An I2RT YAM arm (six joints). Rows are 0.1 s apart.
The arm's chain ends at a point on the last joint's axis. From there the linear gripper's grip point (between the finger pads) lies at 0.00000 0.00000 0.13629 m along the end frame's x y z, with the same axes.
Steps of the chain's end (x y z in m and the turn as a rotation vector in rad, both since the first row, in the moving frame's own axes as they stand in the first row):
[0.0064, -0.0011, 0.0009, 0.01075, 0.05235, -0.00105]
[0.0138, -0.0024, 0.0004, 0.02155, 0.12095, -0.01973]
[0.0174, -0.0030, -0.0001, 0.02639, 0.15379, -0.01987]
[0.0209, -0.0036, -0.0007, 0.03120, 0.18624, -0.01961]
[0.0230, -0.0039, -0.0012, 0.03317, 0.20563, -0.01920]
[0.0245, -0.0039, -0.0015, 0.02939, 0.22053, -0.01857]
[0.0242, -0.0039, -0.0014, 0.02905, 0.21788, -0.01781]
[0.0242, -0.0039, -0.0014, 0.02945, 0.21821, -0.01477]
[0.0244, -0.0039, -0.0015, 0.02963, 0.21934, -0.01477]
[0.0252, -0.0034, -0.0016, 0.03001, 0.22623, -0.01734]
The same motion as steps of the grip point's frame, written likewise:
[0.0135, -0.0026, 0.0007, 0.01075, 0.05235, -0.00105]
[0.0302, -0.0055, -0.0006, 0.02155, 0.12095, -0.01973]
[0.0382, -0.0068, -0.0018, 0.02639, 0.15379, -0.01987]
[0.0461, -0.0081, -0.0031, 0.03120, 0.18624, -0.01961]
[0.0508, -0.0087, -0.0041, 0.03317, 0.20563, -0.01920]
[0.0543, -0.0082, -0.0049, 0.02939, 0.22053, -0.01857]
[0.0536, -0.0081, -0.0047, 0.02905, 0.21788, -0.01781]
[0.0537, -0.0081, -0.0047, 0.02945, 0.21821, -0.01477]
[0.0540, -0.0081, -0.0048, 0.02963, 0.21934, -0.01477]
[0.0557, -0.0077, -0.0051, 0.03001, 0.22623, -0.01734]

